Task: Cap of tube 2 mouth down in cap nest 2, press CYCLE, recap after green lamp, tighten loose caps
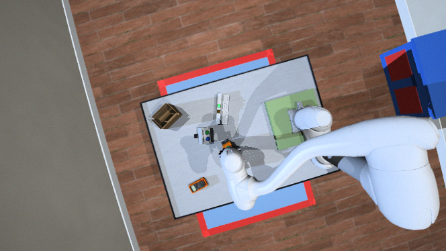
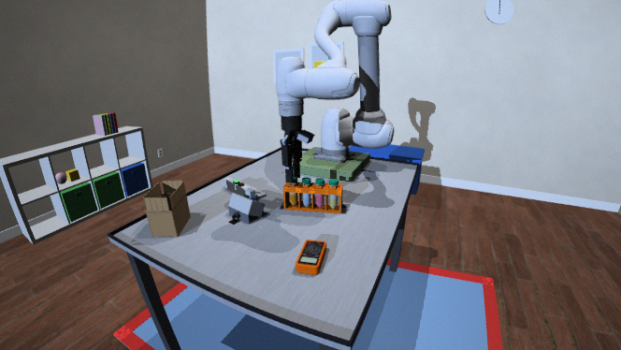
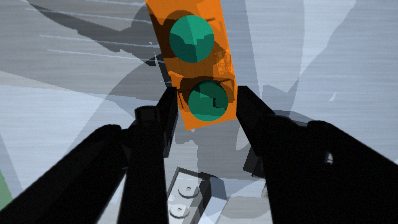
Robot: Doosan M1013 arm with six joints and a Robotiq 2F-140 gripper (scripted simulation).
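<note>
The green key lies 12 cm ahead of my hand, 14 cm to the right of it and 8 cm below it. From my hand the other things lie so: blue key: 13 cm ahead, 9 cm to the right, 8 cm below; key housing: 14 cm ahead, 11 cm to the right, 9 cm below.
</note>
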